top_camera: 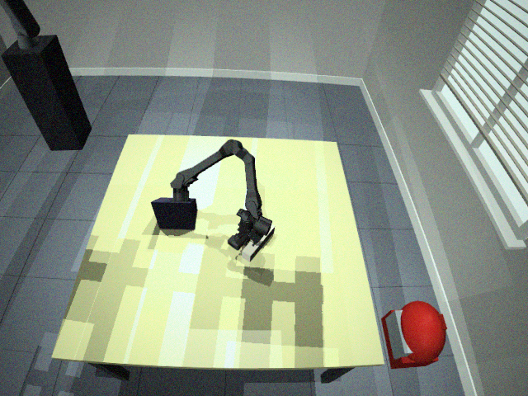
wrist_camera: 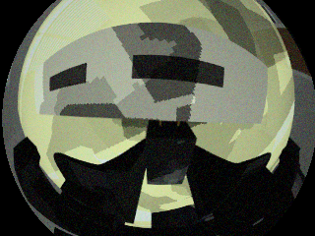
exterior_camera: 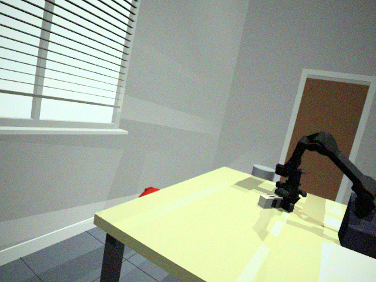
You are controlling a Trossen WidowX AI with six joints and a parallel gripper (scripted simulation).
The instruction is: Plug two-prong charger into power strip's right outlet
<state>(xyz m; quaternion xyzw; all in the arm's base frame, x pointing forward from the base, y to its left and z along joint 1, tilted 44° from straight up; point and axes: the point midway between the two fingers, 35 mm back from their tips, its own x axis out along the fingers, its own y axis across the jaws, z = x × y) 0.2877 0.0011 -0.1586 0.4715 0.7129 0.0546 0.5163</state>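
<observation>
My gripper tip is now 1 cm to the left of the charger, 1 cm below it and 1 cm short of it.
</observation>
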